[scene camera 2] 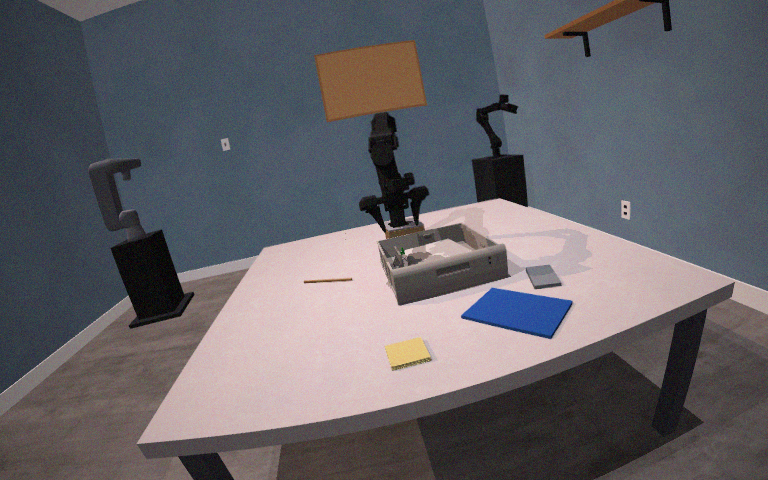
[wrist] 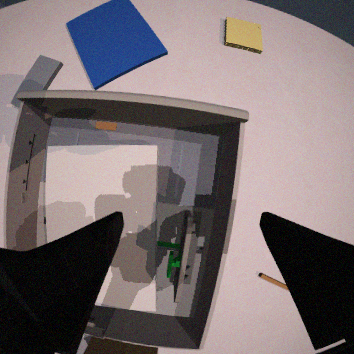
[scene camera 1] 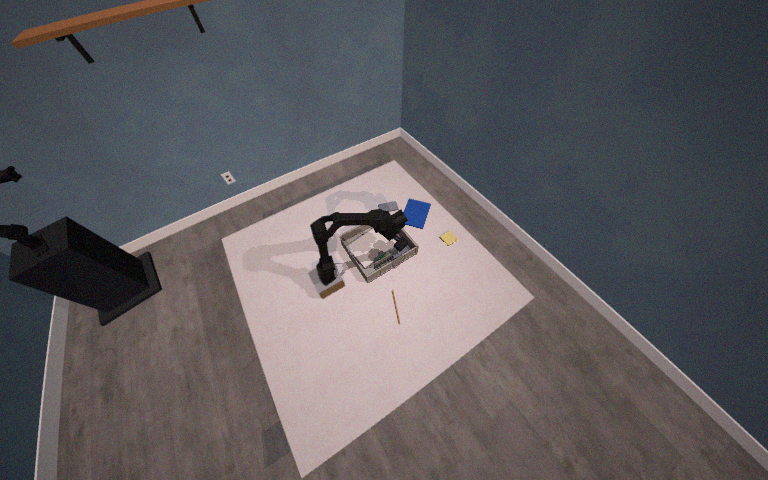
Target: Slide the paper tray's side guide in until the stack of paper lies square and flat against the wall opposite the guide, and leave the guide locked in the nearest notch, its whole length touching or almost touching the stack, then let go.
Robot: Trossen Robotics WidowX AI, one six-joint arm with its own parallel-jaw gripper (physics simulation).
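Places are measured from the arm's base along level axes (x right, y ahead, z up), in centimetres.
Pixels of known places: gripper, fingertip midpoint: (scene camera 2: 401,228) (wrist: 192,219) (scene camera 1: 395,241); arm's base at its link origin: (scene camera 2: 398,224) (scene camera 1: 327,278).
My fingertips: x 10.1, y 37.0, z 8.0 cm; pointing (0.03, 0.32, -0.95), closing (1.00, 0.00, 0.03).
For each thing: its middle in the pictures, then the offset to it from my fingertips.
- grey paper tray at the middle of its body: (wrist: 108,221) (scene camera 2: 435,255) (scene camera 1: 378,244) dx -10.0, dy -3.4, dz -11.6 cm
- white paper stack at the middle of its body: (wrist: 98,230) (scene camera 2: 440,257) (scene camera 1: 373,245) dx -12.4, dy -5.3, dz -13.4 cm
- side guide at the middle of its body: (wrist: 175,253) (scene camera 2: 402,261) (scene camera 1: 382,259) dx -0.9, dy -7.8, dz -12.0 cm
- blue book at the middle of its body: (scene camera 2: 517,310) (wrist: 110,34) (scene camera 1: 415,213) dx -14.2, dy +31.2, dz -16.0 cm
- grey box at the middle of its body: (wrist: 35,82) (scene camera 2: 542,276) (scene camera 1: 388,207) dx -29.7, dy +21.6, dz -15.8 cm
- yellow pad at the middle of its body: (scene camera 2: 406,353) (wrist: 243,33) (scene camera 1: 448,238) dx +12.5, dy +32.1, dz -15.8 cm
- pencil at the middle of its body: (wrist: 290,288) (scene camera 2: 327,280) (scene camera 1: 395,306) dx +22.0, dy -19.1, dz -16.0 cm
The grey paper tray (scene camera 1: 393,271) (scene camera 2: 475,273) (wrist: 140,99) stands on the table. The white paper stack (scene camera 1: 362,242) (scene camera 2: 447,247) (wrist: 75,170) lies flat in it, near the left wall in the wrist view; fingers and shadows hide part of that edge. The side guide (wrist: 187,250) is a thin grey upright plate with a green lever (scene camera 2: 402,250) (wrist: 173,262), right of the stack there, with a gap between plate and stack. My gripper (scene camera 2: 399,226) (wrist: 192,219) is open and empty above the tray; its fingertips appear either side of the guide in the wrist view, the right one beyond the tray's right wall.
A blue book (scene camera 1: 417,213) (scene camera 2: 518,312) (wrist: 116,42), a grey box (scene camera 2: 543,276) (wrist: 41,75) and a yellow pad (scene camera 1: 448,238) (scene camera 2: 407,352) (wrist: 243,34) lie beyond the tray in the wrist view. A pencil (scene camera 1: 395,307) (scene camera 2: 327,280) (wrist: 272,281) lies beside the tray.
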